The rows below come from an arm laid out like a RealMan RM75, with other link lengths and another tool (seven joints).
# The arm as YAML. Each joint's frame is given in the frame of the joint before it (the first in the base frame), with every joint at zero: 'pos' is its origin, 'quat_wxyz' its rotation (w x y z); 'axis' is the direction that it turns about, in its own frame. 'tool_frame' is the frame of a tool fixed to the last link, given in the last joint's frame.
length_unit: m
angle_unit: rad
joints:
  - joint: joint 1
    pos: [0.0, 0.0, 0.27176]
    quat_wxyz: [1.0, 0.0, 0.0, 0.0]
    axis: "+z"
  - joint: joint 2
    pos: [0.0, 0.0, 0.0]
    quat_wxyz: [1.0, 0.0, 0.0, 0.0]
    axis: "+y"
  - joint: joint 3
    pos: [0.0, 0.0, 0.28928]
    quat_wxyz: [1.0, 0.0, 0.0, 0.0]
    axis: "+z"
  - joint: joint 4
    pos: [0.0, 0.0, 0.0]
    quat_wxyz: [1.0, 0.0, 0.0, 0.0]
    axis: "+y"
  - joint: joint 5
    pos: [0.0, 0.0, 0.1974]
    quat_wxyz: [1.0, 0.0, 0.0, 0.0]
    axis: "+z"
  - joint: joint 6
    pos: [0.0, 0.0, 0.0]
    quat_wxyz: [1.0, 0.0, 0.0, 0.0]
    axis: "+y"
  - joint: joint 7
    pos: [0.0, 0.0, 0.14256]
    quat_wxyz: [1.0, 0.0, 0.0, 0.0]
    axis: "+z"
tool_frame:
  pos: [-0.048, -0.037, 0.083]
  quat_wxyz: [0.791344, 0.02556, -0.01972, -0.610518]
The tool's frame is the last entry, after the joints.
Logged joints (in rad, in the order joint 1, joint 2, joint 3, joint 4, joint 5, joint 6, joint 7), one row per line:
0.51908, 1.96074, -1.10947, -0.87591, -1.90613, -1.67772, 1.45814
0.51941, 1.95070, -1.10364, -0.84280, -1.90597, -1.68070, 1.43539
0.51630, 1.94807, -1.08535, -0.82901, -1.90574, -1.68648, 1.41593
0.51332, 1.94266, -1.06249, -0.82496, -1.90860, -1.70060, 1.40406
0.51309, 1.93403, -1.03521, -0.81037, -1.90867, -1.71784, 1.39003
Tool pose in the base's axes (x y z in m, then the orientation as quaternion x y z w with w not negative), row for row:
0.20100, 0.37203, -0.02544, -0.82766, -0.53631, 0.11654, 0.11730
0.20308, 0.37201, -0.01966, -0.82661, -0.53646, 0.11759, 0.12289
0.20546, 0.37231, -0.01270, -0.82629, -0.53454, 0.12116, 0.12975
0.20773, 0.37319, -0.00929, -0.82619, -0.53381, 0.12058, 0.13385
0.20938, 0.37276, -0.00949, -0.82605, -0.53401, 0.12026, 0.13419
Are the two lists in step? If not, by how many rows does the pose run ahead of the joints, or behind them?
The pose runs 2 rows ahead of the joints: the pose in row i belongs to the joints in row i + 2.
